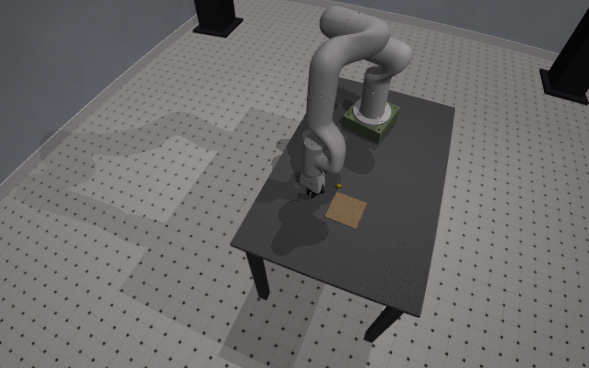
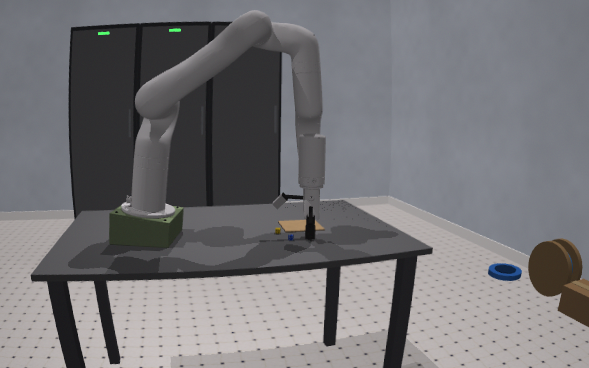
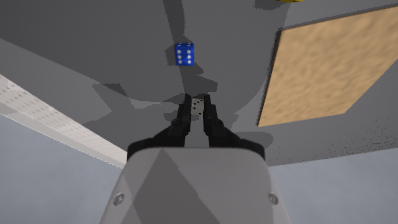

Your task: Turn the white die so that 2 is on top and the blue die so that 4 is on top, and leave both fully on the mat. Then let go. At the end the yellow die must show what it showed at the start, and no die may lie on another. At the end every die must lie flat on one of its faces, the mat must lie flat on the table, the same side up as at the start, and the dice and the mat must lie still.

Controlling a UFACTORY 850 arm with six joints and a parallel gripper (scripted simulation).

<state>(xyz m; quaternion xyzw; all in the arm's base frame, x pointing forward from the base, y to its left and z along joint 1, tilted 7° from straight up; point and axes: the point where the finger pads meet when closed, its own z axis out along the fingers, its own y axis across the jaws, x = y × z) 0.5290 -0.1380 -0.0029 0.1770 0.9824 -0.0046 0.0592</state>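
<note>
Right now the tan mat is 2 cm ahead of my hand, 16 cm to the left of it and 2 cm below it. From my hand the other things lie so: blue die 6 cm behind, 1 cm to the left, 2 cm below; then yellow die 8 cm behind, 10 cm to the left, 2 cm below; then white die 1 cm below.
</note>
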